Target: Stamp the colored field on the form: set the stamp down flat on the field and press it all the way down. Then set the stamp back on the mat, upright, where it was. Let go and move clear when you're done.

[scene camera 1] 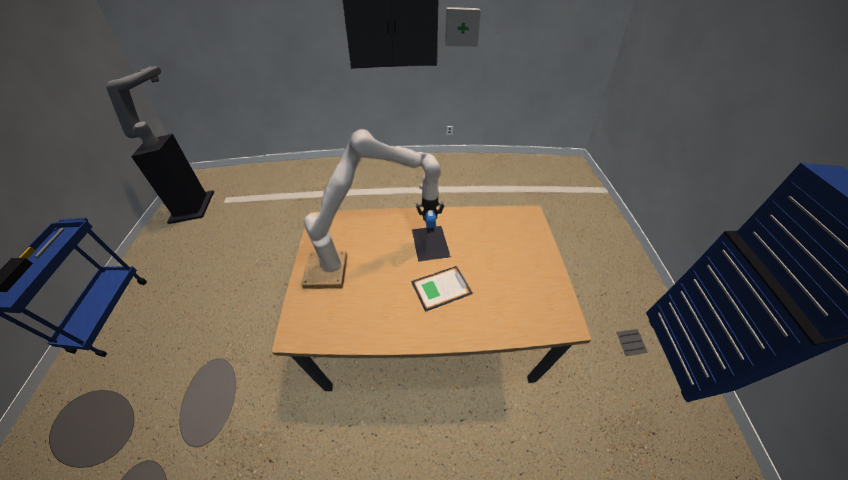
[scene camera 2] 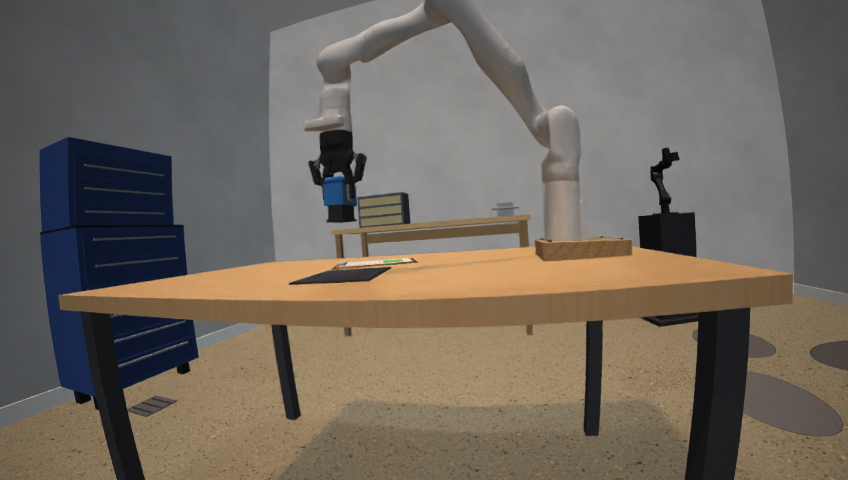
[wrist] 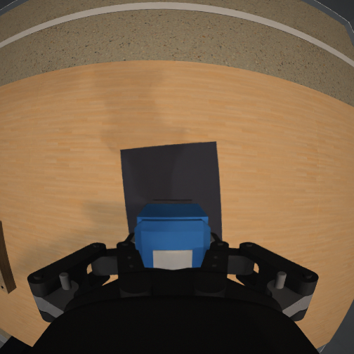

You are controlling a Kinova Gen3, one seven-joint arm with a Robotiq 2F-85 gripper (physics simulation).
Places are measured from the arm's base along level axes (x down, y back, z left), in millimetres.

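Pixels of known places: gripper, fingertip midpoint: (scene camera 2: 339, 202); arm's base, link origin: (scene camera 1: 332, 265) (scene camera 2: 563, 240).
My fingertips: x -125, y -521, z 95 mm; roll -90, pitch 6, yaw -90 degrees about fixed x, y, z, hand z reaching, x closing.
Ahead of a thing's pixels: the offset from my fingertips to its top centre. Level surfaces: height alone.
The stamp {dy +1, dx -57, dz -11 mm} (scene camera 1: 430, 219) (scene camera 2: 337, 191) (wrist: 172, 235) has a blue body, a black base and a pale patch on top. My gripper (scene camera 1: 430, 215) (scene camera 2: 339, 189) (wrist: 172, 238) is shut on the blue body and holds the stamp upright, well above the table. The dark square mat {dx +161 mm} (scene camera 1: 432, 247) (scene camera 2: 339, 275) (wrist: 170, 170) lies flat below it. The form {dy +5, dx +153, dz -303 mm} (scene camera 1: 449, 286) (scene camera 2: 357, 262) lies on a dark-edged clipboard in front of the mat in the first scene view. Its green field {dy +60, dx +161, dz -308 mm} (scene camera 1: 430, 290) (scene camera 2: 393, 261) is at the form's left end there. The stamp's underside is hidden.
The wooden table {dx +165 mm} (scene camera 1: 505, 309) (scene camera 2: 476, 294) carries the arm's base block (scene camera 1: 315, 277) (scene camera 2: 583, 249) at its left in the first scene view. A metal clip {dy -94, dx +153, dz -283 mm} (scene camera 1: 460, 280) sits at the form's right end. A blue drawer cabinet (scene camera 1: 731, 309) (scene camera 2: 113, 261) stands apart from the table.
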